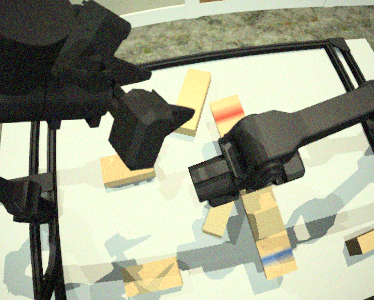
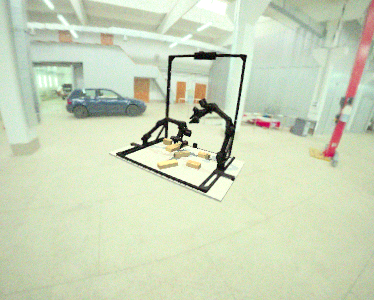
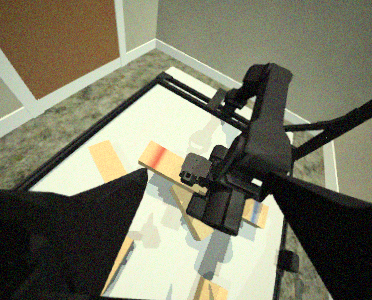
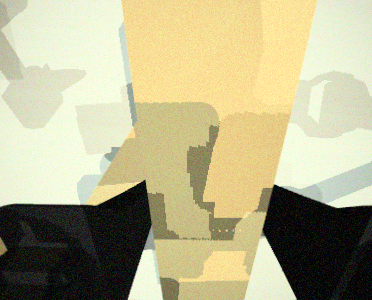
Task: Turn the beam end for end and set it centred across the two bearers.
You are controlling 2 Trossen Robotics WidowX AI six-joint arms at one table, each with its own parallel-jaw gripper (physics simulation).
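Where they show: left gripper, fingertip midpoint: (image 1: pixel 170 92) (image 2: pixel 189 121) (image 3: pixel 207 175); right gripper, fingertip midpoint: (image 3: pixel 202 186) (image 4: pixel 201 179); left arm's base at its link origin: (image 1: pixel 41 211) (image 2: pixel 220 169); right arm's base at its link origin: (image 2: pixel 145 144) (image 3: pixel 226 112).
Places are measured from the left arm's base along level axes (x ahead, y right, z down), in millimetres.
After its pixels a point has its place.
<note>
The beam (image 1: pixel 264 212) @(z -89, x 499, y 109 mm) (image 3: pixel 167 162) @(z -111, x 478, y -74 mm) (image 4: pixel 202 59) @(z -105, x 478, y -27 mm) is a long pale wooden plank with a red stripe (image 1: pixel 228 114) @(z -114, x 474, y -102 mm) near its far end and a blue stripe (image 1: pixel 276 256) @(z -77, x 505, y 199 mm) near its near end. My right gripper (image 1: pixel 245 181) @(z -60, x 496, y 41 mm) (image 2: pixel 180 138) (image 3: pixel 202 186) @(z -60, x 496, y 41 mm) (image 4: pixel 201 179) @(z -60, x 496, y 41 mm) is shut on the beam's middle and holds it a little above the table. A shorter wooden block (image 1: pixel 217 218) @(z -25, x 413, y 90 mm) (image 3: pixel 192 215) lies slantwise under the beam. My left gripper (image 1: pixel 183 114) @(z -370, x 358, y -5 mm) (image 2: pixel 193 119) @(z -370, x 358, y -5 mm) (image 3: pixel 207 175) @(z -370, x 358, y -5 mm) is open and empty, high above the table, left of the beam's red end.
Other wooden blocks lie on the white table: a long one (image 1: pixel 193 99) @(z -19, x 420, y -214 mm) (image 3: pixel 105 161) @(z -19, x 419, y -241 mm) at the back, one (image 1: pixel 117 174) @(z -19, x 211, y -53 mm) under my left gripper, one (image 1: pixel 151 277) @(z -19, x 253, y 189 mm) at the front left. A black frame (image 1: pixel 230 53) @(z 0, x 558, y -362 mm) edges the table.
</note>
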